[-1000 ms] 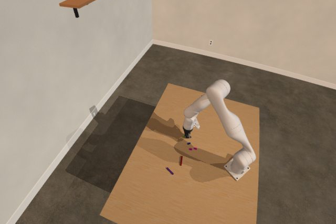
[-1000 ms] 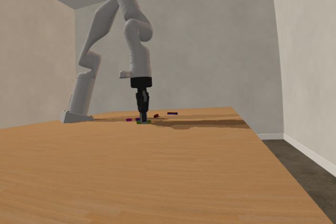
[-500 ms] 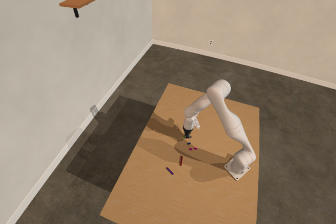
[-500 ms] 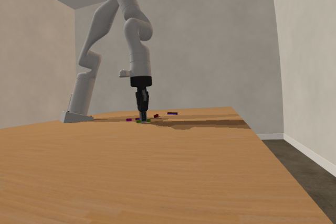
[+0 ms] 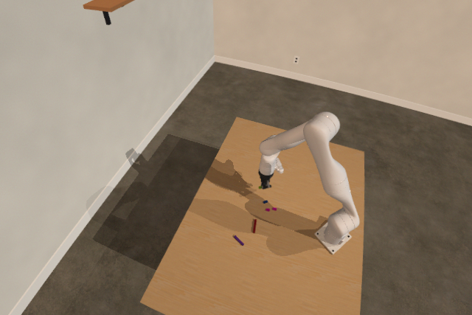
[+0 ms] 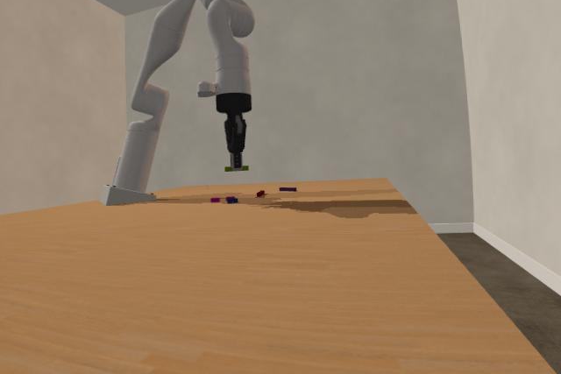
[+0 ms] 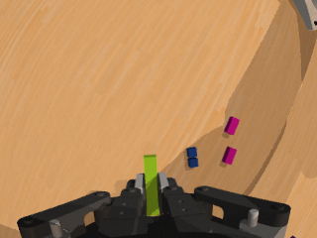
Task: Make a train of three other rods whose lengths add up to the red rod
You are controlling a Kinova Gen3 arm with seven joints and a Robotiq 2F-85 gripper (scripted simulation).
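Right now the red rod is 190 mm to the left of my hand, 90 mm below it and 50 mm behind it. From my hand the other things lie so: lime-green rod: 10 mm below; then purple rod: 290 mm to the left, 90 mm below, 20 mm behind.
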